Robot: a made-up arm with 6 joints.
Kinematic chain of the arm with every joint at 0, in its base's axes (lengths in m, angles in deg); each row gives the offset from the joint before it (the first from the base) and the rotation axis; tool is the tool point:
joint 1: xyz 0 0 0.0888 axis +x
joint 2: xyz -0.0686 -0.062 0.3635 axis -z
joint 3: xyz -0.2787 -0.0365 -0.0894 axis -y
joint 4: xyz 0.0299 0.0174 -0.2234 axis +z
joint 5: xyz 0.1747 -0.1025 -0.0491 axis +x
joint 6: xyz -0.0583 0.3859 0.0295 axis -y
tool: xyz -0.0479 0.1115 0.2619
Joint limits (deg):
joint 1: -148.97..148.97
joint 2: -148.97..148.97
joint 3: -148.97..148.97
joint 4: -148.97..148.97
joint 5: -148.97..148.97
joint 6: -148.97..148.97
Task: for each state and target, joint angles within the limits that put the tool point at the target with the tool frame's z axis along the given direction. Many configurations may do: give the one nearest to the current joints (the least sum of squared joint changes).
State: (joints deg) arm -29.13 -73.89 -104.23 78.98 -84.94 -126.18
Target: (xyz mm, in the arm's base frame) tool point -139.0 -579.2 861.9 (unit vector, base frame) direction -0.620 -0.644 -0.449
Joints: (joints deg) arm -77.68 -102.08 -61.75 70.26 -92.89 -127.38
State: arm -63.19 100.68 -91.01 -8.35 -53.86 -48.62
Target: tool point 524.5 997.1 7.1 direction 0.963 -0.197 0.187
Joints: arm -38.60 117.34 -121.87 20.02 -101.65 -24.63
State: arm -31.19 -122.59 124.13 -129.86 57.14 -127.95
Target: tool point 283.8 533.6 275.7 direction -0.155 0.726 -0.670
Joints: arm -36.83 -148.97 85.59 -120.12 27.64 -136.75
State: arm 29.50 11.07 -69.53 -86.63 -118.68 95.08
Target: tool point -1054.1 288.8 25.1 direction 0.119 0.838 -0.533
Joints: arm -23.15 21.27 -49.84 -65.74 -128.83 62.40
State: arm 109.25 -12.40 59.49 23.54 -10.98 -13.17
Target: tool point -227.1 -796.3 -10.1 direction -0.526 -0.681 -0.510
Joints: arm 113.31 -12.90 99.82 -14.30 -20.28 -64.24
